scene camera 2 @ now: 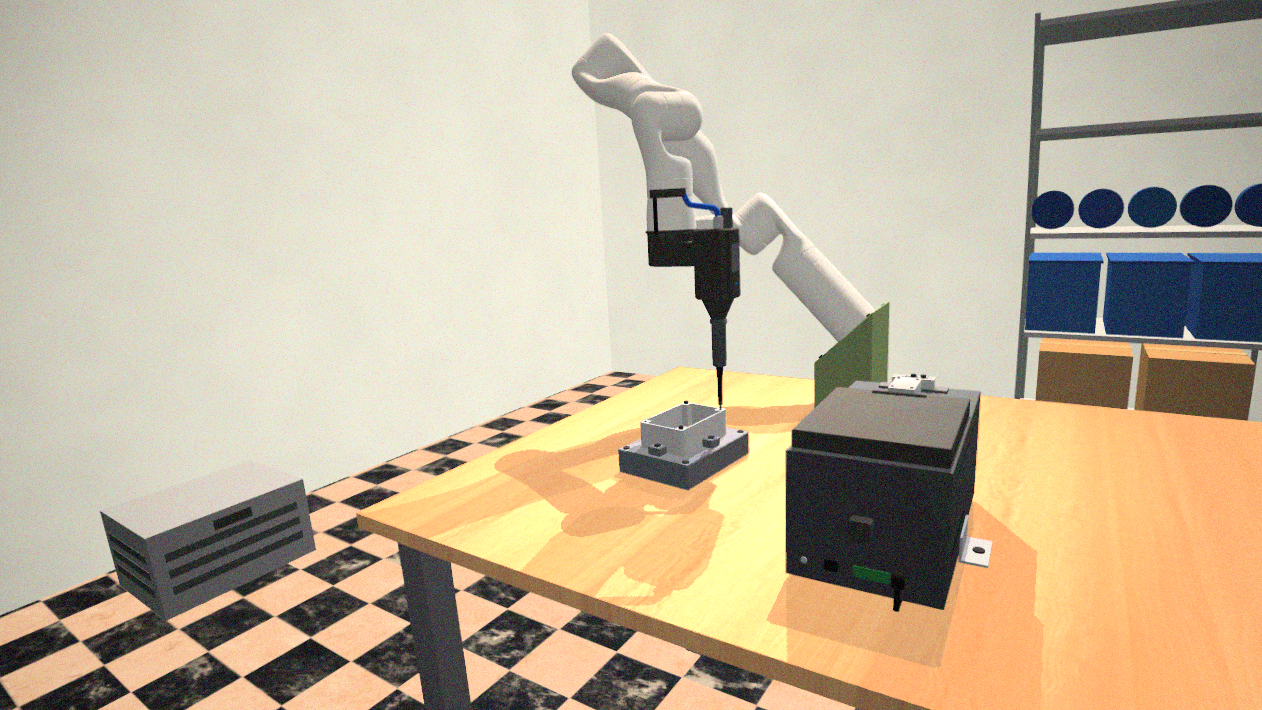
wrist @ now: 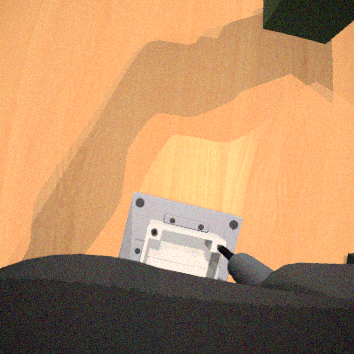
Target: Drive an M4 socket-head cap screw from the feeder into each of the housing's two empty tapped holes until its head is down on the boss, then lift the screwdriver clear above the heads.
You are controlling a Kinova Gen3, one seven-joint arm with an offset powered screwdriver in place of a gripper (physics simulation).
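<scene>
The light grey open-topped housing [scene camera 2: 661,437] [wrist: 180,228] sits upright in the dark grey fixture [scene camera 2: 653,468] [wrist: 155,210]. Dark screw heads show at the near corner [scene camera 2: 681,428] and the back-left corner [scene camera 2: 685,403] in the scene view; the wrist view shows one dark head [wrist: 154,232]. My screwdriver [scene camera 2: 720,406] [wrist: 220,248] is vertical, its thin black bit tip at the housing's right corner boss, touching or very close. The tip hides that hole, and whether a screw is on the bit is too small to tell. The black feeder box [scene camera 2: 873,494] stands right of the fixture.
A green upright panel [scene camera 2: 851,357] stands behind the feeder, near the arm's base. A dark block [wrist: 305,20] shows at the wrist view's top right. A grey vented cabinet [scene camera 2: 211,538] is left of the wooden table [scene camera 2: 529,529]. A shelf rack [scene camera 2: 1036,70] stands at the back right.
</scene>
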